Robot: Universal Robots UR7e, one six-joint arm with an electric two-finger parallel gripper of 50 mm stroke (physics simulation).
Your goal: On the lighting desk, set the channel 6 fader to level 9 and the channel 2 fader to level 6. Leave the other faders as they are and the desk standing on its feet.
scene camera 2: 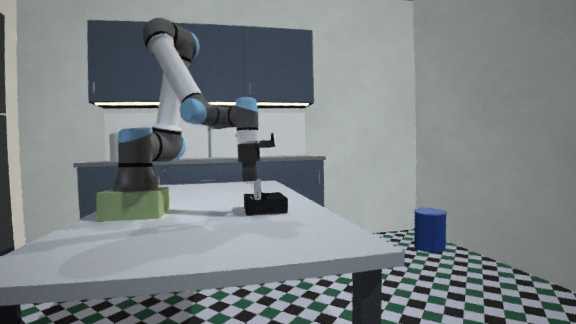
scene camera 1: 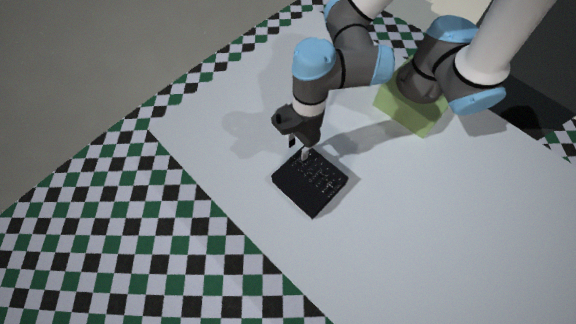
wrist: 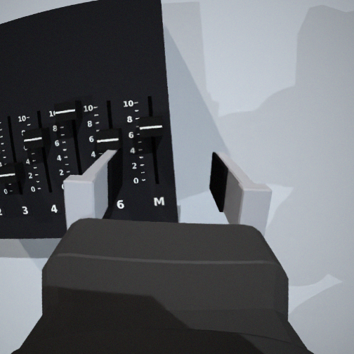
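Seen in the pictures: gripper, fingertip midpoint: (scene camera 2: 258, 198) (scene camera 1: 297, 152); arm's base at its link origin: (scene camera 2: 136, 189) (scene camera 1: 418, 84).
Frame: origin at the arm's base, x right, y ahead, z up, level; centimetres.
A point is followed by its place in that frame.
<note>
The black lighting desk (scene camera 1: 299, 191) {x 5.8, y 51.8, z -3.8 cm} (scene camera 2: 270, 205) {x 14.6, y 47.5, z -6.0 cm} (wrist: 85, 55) rests flat on the table. In the wrist view, the channel 6 fader (wrist: 107, 140) stands at about level 6. The M fader (wrist: 151, 127) is near 7, the channel 5 fader (wrist: 65, 111) near 10, the channel 4 fader (wrist: 34, 139) near 7 and the channel 3 fader (wrist: 7, 175) near 2. The channel 2 fader is outside the wrist view. My gripper (scene camera 1: 298, 149) {x 14.0, y 43.3, z -3.3 cm} (scene camera 2: 257, 195) {x 14.0, y 43.3, z -3.3 cm} (wrist: 166, 168) is open and empty. Its left finger is over the desk at the near edge of the channel 6 cap; contact is unclear. Its right finger is beyond the desk's right side.
The white table (scene camera 1: 425, 215) {x -24.7, y 31.8, z -9.3 cm} (scene camera 2: 200, 245) {x 43.5, y 25.1, z -9.3 cm} carries the desk and the arm's green base block (scene camera 1: 400, 112) {x -0.7, y 9.6, z -4.7 cm} (scene camera 2: 132, 204) {x 8.9, y 0.8, z -3.9 cm}. The desk lies near one table edge. A blue bin (scene camera 2: 430, 231) stands on the checkered floor beyond the table.
</note>
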